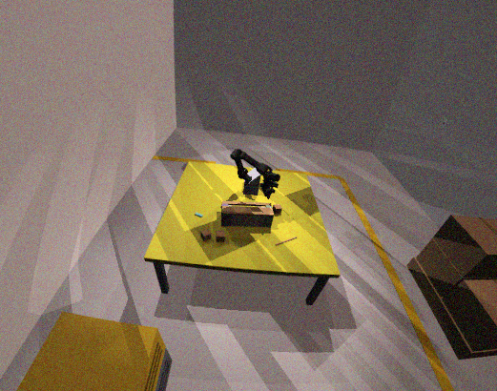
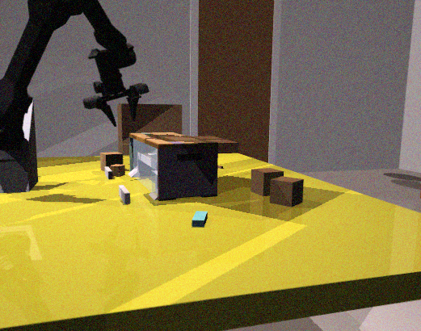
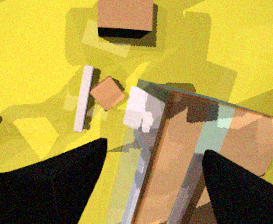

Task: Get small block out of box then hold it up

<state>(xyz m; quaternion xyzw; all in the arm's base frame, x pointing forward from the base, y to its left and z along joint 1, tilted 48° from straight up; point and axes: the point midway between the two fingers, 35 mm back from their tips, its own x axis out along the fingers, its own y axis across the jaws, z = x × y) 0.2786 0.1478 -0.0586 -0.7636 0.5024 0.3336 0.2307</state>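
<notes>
My gripper tip is 14 cm above the small block and 2 cm past it. The rest, counted from my gripper tip: teal piece 52 cm to the right, 16 cm below, 11 cm ahead.
</notes>
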